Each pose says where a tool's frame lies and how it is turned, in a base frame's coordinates. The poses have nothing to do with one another.
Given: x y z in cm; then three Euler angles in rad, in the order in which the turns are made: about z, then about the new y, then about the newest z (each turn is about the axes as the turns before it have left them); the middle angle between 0 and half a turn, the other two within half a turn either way.
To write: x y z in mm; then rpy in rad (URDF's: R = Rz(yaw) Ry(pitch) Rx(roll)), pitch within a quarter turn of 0, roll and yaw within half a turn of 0. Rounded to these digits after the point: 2 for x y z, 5 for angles.
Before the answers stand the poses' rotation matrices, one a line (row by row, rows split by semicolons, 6 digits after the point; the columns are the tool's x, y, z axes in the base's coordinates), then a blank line. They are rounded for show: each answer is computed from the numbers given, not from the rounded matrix.
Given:
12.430 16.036 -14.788 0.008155 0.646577 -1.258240
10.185 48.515 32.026 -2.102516 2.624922 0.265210
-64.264 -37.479 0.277 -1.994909 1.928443 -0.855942
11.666 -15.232 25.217 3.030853 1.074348 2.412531
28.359 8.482 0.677 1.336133 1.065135 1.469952
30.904 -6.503 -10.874 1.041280 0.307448 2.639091
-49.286 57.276 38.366 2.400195 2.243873 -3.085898
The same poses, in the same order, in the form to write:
0.253177 0.756948 0.602438; -0.949518 0.313675 0.004913; -0.185251 -0.573269 0.798151
0.651346 0.716253 -0.250460; 0.590330 -0.685723 -0.425786; -0.476717 0.129480 -0.869469
-0.593851 0.706224 -0.385473; 0.519913 -0.028802 -0.853734; -0.614029 -0.707403 -0.350071
0.279432 0.397778 -0.873894; -0.701347 0.706166 0.097172; 0.655767 0.585750 0.476306
-0.956313 -0.209969 0.203417; 0.278763 -0.445309 0.850877; -0.088075 0.870410 0.484386
-0.837579 0.524495 0.152862; -0.477621 -0.838845 0.261183; 0.265217 0.145751 0.953109
-0.421464 0.699866 -0.576677; 0.461393 0.712947 0.528037; 0.780695 -0.043526 -0.623395

124.30 160.36 -147.88 -0.62287 0.18633 -1.31022
101.85 485.15 320.26 2.99376 0.49692 0.73630
-642.64 -374.79 2.77 -2.03033 0.66116 2.42248
116.66 -152.32 252.17 0.88809 -0.71520 -1.19165
283.59 84.82 6.77 1.06297 0.08819 2.85795
309.04 -65.03 -108.74 0.15175 -0.26843 -2.62334
-492.86 572.76 383.66 -3.07189 -0.89578 2.31100

